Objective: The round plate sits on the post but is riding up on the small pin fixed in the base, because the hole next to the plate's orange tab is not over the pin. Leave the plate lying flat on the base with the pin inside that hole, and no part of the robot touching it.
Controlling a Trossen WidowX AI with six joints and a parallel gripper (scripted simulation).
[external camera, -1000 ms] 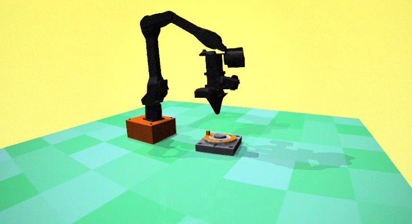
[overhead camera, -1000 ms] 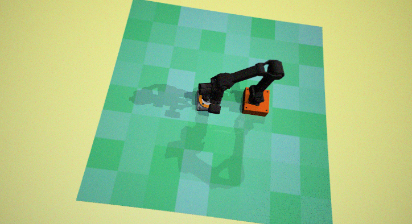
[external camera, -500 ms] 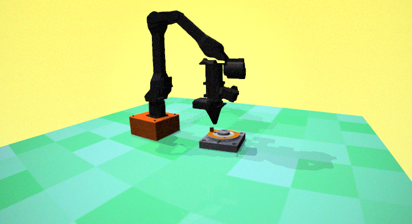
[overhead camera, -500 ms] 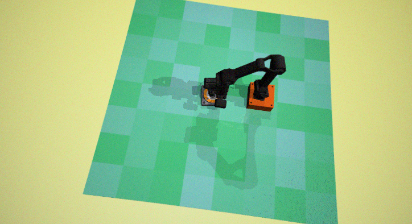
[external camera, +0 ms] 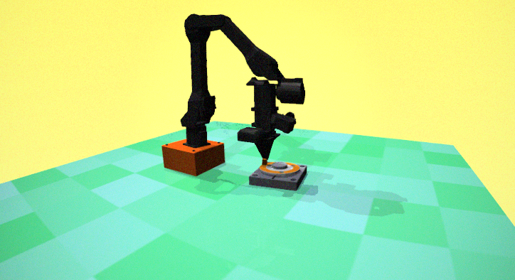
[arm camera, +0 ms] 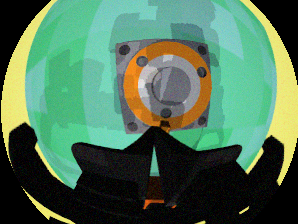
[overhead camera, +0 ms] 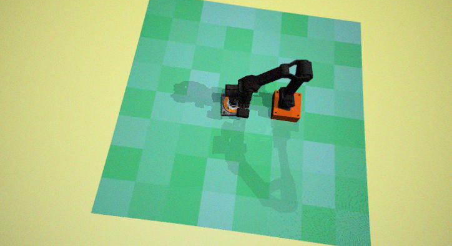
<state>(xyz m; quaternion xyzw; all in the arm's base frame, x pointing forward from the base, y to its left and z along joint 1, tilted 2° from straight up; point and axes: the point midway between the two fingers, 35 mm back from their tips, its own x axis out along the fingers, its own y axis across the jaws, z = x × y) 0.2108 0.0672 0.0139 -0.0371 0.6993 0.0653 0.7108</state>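
The round plate is 30 mm ahead of my gripper tip, 10 mm to the right of it and 10 mm below it. From my gripper tip the other things lie so: dark grey square base: 50 mm ahead, 20 mm below, 10 mm to the right.
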